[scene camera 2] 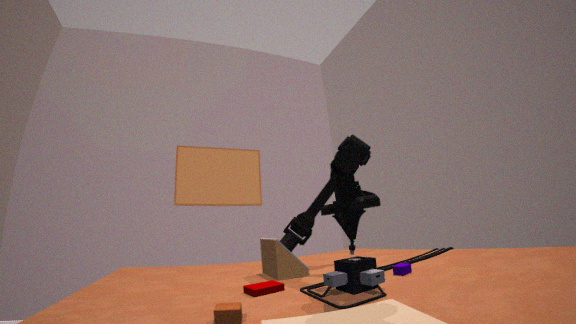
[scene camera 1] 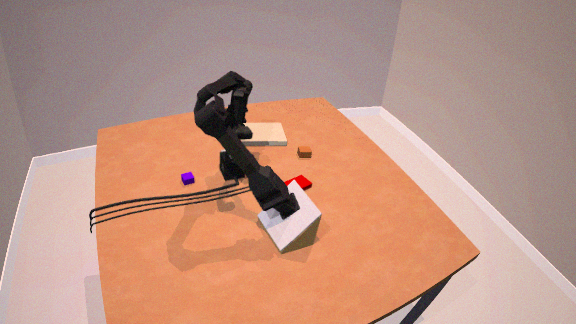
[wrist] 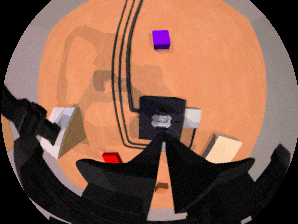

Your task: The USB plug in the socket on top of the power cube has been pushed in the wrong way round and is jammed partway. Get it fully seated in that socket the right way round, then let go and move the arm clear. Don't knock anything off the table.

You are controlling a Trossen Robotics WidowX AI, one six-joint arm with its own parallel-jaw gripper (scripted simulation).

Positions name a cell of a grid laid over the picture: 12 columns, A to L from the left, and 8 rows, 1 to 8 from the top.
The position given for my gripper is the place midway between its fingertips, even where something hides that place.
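Observation:
USB plug held by my gripper (scene camera 2: H6), (wrist: G5). A beige slab (scene camera 1: F4), (wrist: I6) is visible to me, as is a black power cube (scene camera 2: H7), (scene camera 1: E5).

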